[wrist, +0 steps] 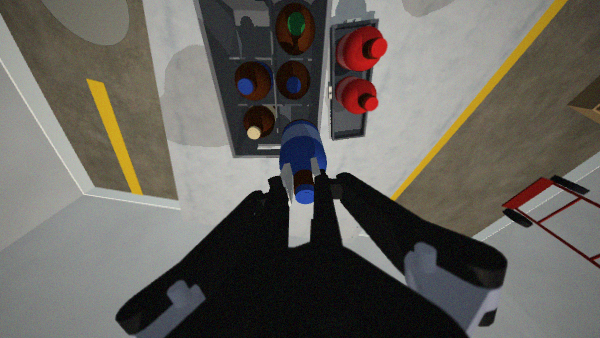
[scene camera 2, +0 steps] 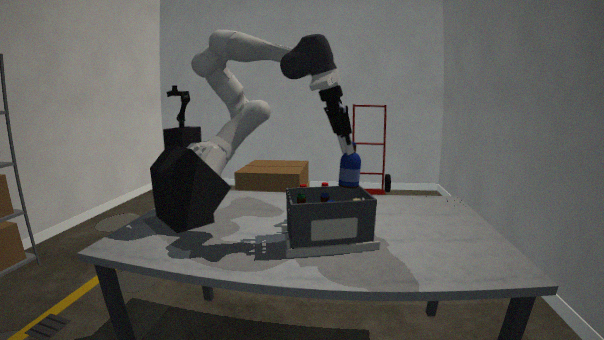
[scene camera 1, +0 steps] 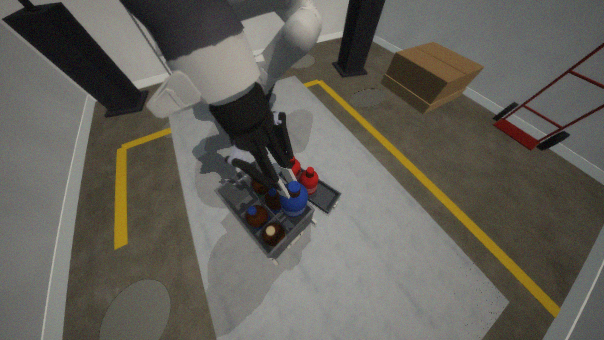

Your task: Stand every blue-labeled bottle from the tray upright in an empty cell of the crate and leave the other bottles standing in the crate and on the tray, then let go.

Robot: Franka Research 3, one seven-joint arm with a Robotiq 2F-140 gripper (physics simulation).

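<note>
My gripper [scene camera 1: 287, 183] [scene camera 2: 348, 150] [wrist: 302, 170] is shut on the neck of a blue bottle [scene camera 1: 295, 204] [scene camera 2: 349, 174] [wrist: 301, 145]. The bottle hangs nearly upright above the crate's corner, its base near rim height in scene camera 2. The grey crate [scene camera 1: 292, 239] [scene camera 2: 300, 225] [wrist: 217, 85] holds two blue-capped brown bottles [scene camera 1: 257, 216] [wrist: 255, 82] [wrist: 293, 80], a cream-capped one [scene camera 1: 273, 234] [wrist: 259, 121] and a green-capped one [scene camera 1: 259, 187] [wrist: 295, 37]. The cell beside the green-capped bottle looks empty. Two red bottles [scene camera 1: 309, 183] [wrist: 357, 52] [wrist: 355, 95] stand on the tray [scene camera 1: 326, 197] [wrist: 348, 125].
The tray lies close along one long side of the crate on the table [scene camera 1: 380, 260] [scene camera 2: 450, 260]. The crate walls and inner dividers surround the bottles. A cardboard box [scene camera 1: 435, 75] [scene camera 2: 272, 175] and a red hand truck [scene camera 1: 517, 134] [scene camera 2: 370, 144] stand away on the floor.
</note>
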